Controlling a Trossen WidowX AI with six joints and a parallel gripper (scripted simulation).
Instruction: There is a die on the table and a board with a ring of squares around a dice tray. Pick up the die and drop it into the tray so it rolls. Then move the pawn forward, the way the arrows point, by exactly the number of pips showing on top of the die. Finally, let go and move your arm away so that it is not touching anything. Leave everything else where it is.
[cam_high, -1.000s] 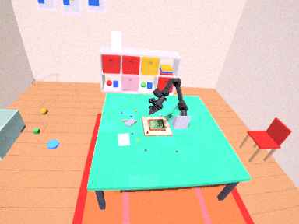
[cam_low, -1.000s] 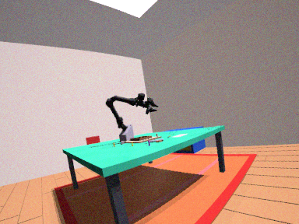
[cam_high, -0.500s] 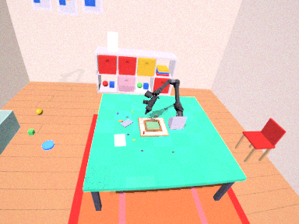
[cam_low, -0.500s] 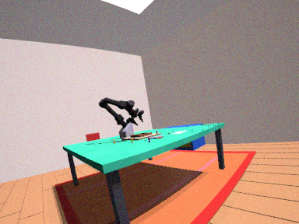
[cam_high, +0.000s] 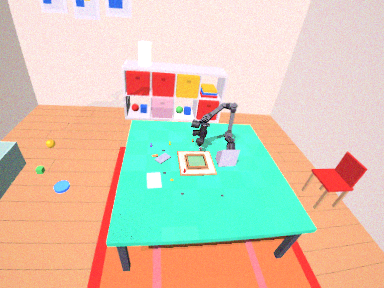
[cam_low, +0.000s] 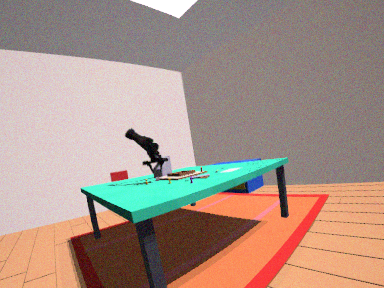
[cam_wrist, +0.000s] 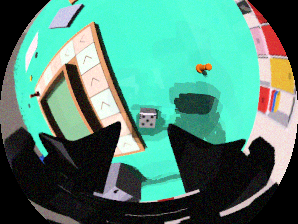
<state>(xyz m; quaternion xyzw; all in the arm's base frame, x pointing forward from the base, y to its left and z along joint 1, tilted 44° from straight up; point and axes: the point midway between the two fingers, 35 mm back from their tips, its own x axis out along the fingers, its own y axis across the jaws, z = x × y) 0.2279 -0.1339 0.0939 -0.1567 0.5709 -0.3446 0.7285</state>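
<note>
The die is 40 mm below my gripper tip and 10 mm behind it. The rest, counted from my gripper tip: green dice tray (180 mm to the left, 50 mm below, 40 mm ahead); then red pawn (300 mm to the left, 140 mm ahead, 30 mm below); then grey card (310 mm ahead, 140 mm to the left, 50 mm below).
</note>
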